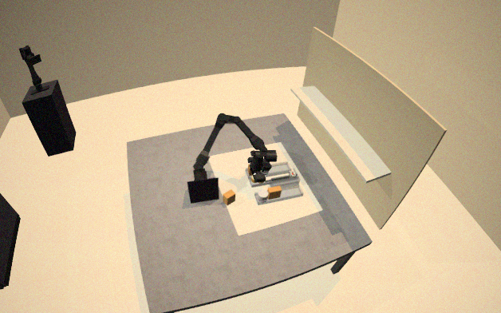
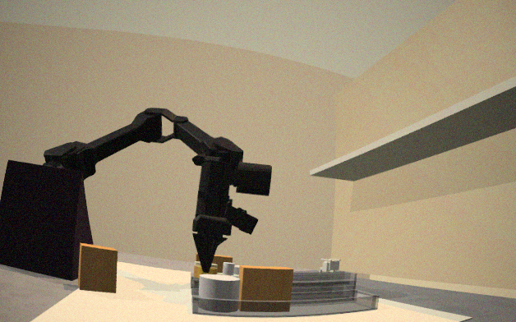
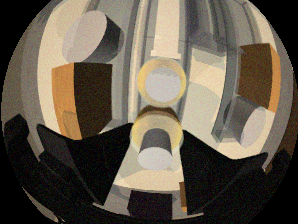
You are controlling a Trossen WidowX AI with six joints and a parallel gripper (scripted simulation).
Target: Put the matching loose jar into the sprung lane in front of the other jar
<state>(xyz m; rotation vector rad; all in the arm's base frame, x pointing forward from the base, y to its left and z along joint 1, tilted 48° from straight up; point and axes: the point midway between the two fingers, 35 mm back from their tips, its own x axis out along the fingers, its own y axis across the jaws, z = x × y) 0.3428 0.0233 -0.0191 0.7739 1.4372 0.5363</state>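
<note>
Right now the lane rack is 15 cm ahead of my gripper tip, 4 cm to the right of it and 3 cm below it. Also, from my gripper tip: shelf (51 cm ahead, 32 cm above, 2 cm to the right).
</note>
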